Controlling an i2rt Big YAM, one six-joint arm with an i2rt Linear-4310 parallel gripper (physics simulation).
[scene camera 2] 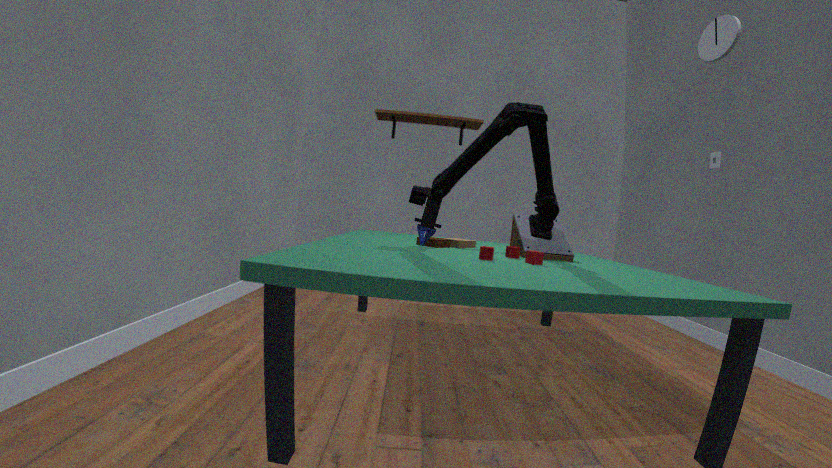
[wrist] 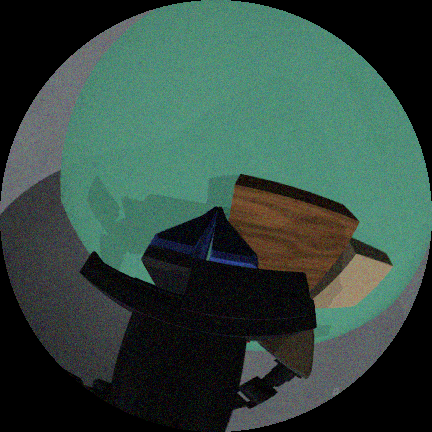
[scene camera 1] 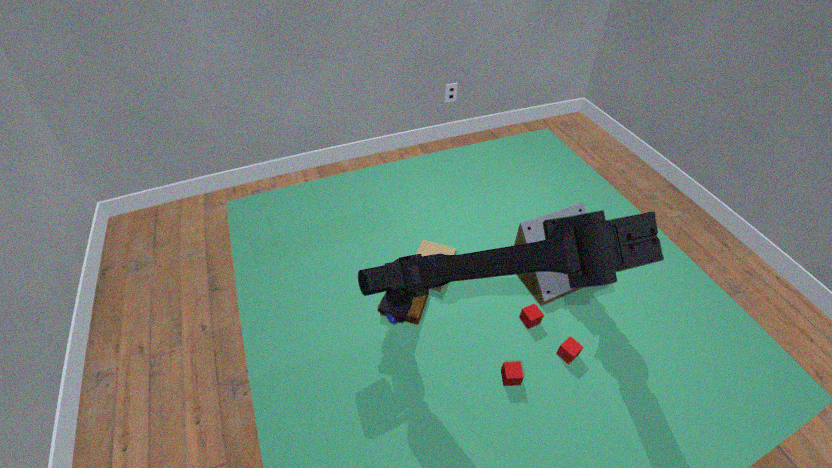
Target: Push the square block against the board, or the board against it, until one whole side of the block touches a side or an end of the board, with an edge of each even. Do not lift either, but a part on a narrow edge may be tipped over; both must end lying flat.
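Frame: origin at the arm's base, x ahead, y left, z up, level; metres.
Where they show: gripper, between the fingertips: (scene camera 2: 421,245) (wrist: 217,212) (scene camera 1: 392,323); arm's base, origin of its link: (scene camera 2: 539,228) (wrist: 291,364).
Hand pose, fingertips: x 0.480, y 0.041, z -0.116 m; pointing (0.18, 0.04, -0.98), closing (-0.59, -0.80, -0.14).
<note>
Each offset is from my fingertips to the top centre of the thing.
The brown wooden board {0.047 m back, 0.047 m right, 0.030 m up} (scene camera 1: 416,308) (scene camera 2: 441,242) (wrist: 295,225) lies flat on the green table. The light square block {0.154 m back, 0.144 m right, 0.030 m up} (scene camera 1: 437,248) (scene camera 2: 464,243) (wrist: 362,277) lies flat beside the board's far side from my gripper. In the wrist view one dark side of the block faces the board, and its corner sits slightly back from the board's corner. I cannot tell if they touch fully. My gripper (scene camera 1: 391,318) (scene camera 2: 424,243) (wrist: 217,212) is shut and empty, its blue fingertips low beside the board's other side. The arm hides part of both parts in scene camera 1.
Three red cubes {0.341 m back, 0.099 m left, 0.039 m up} (scene camera 1: 531,316) {0.385 m back, 0.217 m left, 0.039 m up} (scene camera 1: 569,349) {0.223 m back, 0.227 m left, 0.039 m up} (scene camera 1: 512,373) stand on the green table (scene camera 1: 302,372) (scene camera 2: 360,279), on the robot base's side of the board. The base plate (scene camera 1: 552,289) (scene camera 2: 559,247) is grey and tilted. The arm reaches over the block.
</note>
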